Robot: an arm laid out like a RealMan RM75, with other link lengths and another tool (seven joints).
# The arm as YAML. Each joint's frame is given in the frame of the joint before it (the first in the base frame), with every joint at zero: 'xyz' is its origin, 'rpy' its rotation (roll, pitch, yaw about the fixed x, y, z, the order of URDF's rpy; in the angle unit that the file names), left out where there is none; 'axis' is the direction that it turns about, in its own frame. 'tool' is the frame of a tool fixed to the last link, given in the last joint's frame.
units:
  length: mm
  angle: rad
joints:
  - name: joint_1
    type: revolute
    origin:
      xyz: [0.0, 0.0, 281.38]
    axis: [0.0, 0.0, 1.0]
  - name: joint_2
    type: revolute
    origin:
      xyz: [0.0, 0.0, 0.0]
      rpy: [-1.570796, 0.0, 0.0]
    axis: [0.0, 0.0, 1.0]
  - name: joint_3
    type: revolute
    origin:
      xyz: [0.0, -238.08, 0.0]
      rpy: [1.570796, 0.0, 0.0]
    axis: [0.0, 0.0, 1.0]
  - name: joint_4
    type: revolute
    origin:
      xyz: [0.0, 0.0, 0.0]
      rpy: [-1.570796, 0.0, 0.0]
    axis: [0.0, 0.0, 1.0]
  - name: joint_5
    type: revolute
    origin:
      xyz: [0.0, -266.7, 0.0]
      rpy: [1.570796, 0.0, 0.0]
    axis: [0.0, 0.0, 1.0]
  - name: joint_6
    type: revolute
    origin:
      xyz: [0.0, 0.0, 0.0]
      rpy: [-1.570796, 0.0, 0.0]
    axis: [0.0, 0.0, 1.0]
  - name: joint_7
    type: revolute
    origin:
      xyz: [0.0, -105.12, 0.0]
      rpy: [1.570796, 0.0, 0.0]
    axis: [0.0, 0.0, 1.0]
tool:
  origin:
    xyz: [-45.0, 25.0, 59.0]
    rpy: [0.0, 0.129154, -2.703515]
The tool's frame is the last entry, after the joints.
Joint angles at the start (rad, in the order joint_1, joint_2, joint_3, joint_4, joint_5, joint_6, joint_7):
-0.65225, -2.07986, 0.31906, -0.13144, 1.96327, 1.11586, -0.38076
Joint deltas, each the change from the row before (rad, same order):
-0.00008, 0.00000, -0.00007, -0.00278, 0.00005, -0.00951, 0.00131
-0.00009, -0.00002, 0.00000, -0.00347, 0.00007, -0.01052, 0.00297
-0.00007, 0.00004, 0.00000, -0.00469, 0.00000, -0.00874, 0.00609
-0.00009, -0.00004, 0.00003, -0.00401, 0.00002, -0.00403, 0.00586
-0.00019, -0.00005, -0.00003, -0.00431, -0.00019, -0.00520, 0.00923
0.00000, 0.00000, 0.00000, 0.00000, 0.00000, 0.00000, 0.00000
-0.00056, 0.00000, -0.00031, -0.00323, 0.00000, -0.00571, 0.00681
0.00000, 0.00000, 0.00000, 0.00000, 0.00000, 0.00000, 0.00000
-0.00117, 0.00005, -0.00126, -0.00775, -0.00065, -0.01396, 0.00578
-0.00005, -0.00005, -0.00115, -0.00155, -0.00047, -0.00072, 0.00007
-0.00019, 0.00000, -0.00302, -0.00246, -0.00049, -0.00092, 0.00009
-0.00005, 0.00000, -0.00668, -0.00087, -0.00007, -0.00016, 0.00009
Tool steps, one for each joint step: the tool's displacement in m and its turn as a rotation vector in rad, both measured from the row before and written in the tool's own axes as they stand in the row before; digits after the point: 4 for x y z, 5 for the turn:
0.0011, -0.0009, 0.0001, 0.00174, 0.00831, -0.00072
0.0013, -0.0012, 0.0001, 0.00205, 0.00902, 0.00047
0.0009, -0.0014, 0.0002, 0.00213, 0.00679, 0.00262
0.0002, -0.0012, 0.0003, 0.00162, 0.00229, 0.00288
0.0004, -0.0012, 0.0003, 0.00126, 0.00326, 0.00594
0.0000, 0.0000, 0.0000, 0.00000, 0.00000, 0.00000
0.0005, -0.0007, 0.0003, 0.00106, 0.00398, 0.00466
0.0000, 0.0000, 0.0000, 0.00000, 0.00000, 0.00000
0.0008, -0.0020, 0.0007, 0.00303, 0.00993, -0.00002
-0.0003, -0.0003, 0.0002, -0.00045, -0.00004, -0.00197
-0.0005, -0.0003, 0.0004, -0.00155, -0.00040, -0.00352
-0.0005, 0.0008, 0.0005, -0.00519, -0.00068, -0.00418

